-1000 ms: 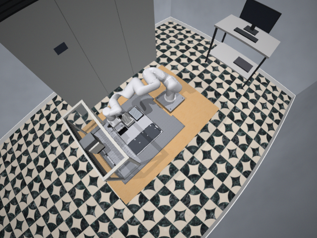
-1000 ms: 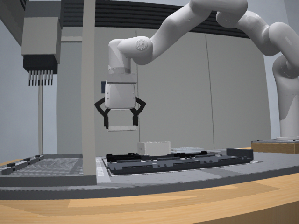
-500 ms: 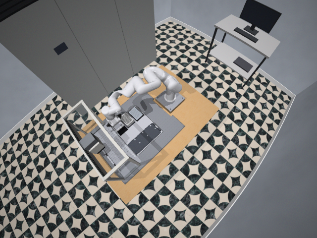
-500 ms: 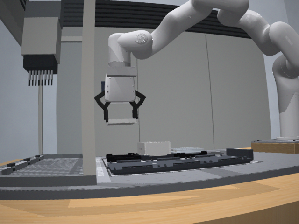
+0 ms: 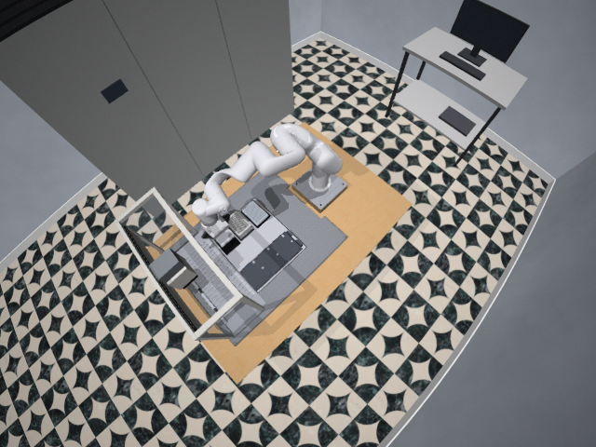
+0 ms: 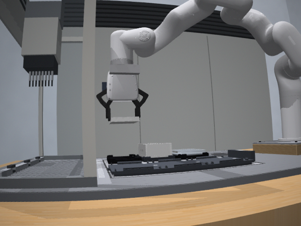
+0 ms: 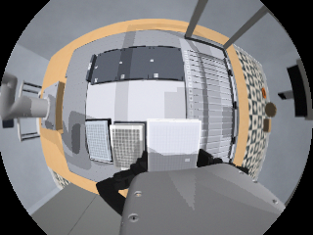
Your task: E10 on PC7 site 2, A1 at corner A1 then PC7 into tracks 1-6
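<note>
Now: hand 26 cm to the right of the carrier PC7, 13 cm above it and 5 cm past it. The rest, counted from my hand: plate E01: 21 cm behind, 12 cm below, 3 cm to the left; black plate nest: 14 cm below, 1 cm to the right; instrument frame post: 37 cm to the left, 17 cm ahead, 11 cm above.
</note>
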